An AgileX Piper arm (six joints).
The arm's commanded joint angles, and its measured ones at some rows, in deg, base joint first. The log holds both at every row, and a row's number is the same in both.
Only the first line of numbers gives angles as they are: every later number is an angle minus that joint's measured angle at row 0.
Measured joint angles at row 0:
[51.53 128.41 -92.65 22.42 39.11 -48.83]
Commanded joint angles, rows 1 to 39:
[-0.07 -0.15 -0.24 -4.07 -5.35 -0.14]
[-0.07 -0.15 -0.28 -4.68 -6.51 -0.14]
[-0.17 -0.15 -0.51 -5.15 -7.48 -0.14]
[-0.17 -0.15 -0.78 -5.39 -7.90 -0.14]
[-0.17 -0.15 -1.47 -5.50 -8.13 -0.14]
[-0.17 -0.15 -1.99 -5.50 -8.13 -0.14]
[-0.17 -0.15 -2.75 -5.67 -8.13 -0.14]
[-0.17 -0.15 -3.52 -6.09 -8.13 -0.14]
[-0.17 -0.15 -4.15 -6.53 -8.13 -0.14]
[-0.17 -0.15 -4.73 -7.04 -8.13 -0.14]
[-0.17 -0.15 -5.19 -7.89 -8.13 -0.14]
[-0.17 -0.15 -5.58 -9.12 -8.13 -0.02]
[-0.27 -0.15 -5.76 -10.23 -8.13 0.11]
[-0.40 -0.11 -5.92 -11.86 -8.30 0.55]
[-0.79 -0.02 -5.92 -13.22 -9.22 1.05]
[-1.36 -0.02 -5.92 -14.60 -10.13 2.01]
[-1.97 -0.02 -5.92 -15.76 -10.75 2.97]
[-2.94 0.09 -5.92 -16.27 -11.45 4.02]
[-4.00 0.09 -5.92 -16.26 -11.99 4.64]
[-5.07 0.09 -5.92 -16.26 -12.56 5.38]
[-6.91 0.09 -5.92 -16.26 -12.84 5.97]
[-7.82 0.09 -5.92 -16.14 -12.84 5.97]
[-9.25 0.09 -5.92 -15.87 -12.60 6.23]
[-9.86 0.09 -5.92 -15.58 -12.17 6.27]
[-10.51 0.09 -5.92 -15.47 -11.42 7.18]
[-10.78 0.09 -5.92 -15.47 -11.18 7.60]
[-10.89 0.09 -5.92 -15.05 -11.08 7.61]
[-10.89 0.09 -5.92 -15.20 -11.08 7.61]
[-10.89 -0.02 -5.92 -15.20 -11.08 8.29]
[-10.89 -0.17 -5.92 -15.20 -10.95 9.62]
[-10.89 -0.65 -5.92 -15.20 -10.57 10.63]
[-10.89 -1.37 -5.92 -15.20 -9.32 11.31]
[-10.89 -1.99 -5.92 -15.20 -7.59 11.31]
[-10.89 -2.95 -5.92 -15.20 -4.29 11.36]
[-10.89 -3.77 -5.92 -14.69 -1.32 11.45]
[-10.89 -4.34 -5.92 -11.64 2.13 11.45]
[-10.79 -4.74 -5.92 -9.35 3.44 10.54]
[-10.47 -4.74 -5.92 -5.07 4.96 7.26]
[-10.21 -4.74 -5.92 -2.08 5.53 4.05]
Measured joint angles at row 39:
[-10.70 -3.67 -5.75 -11.07 0.71 10.71]
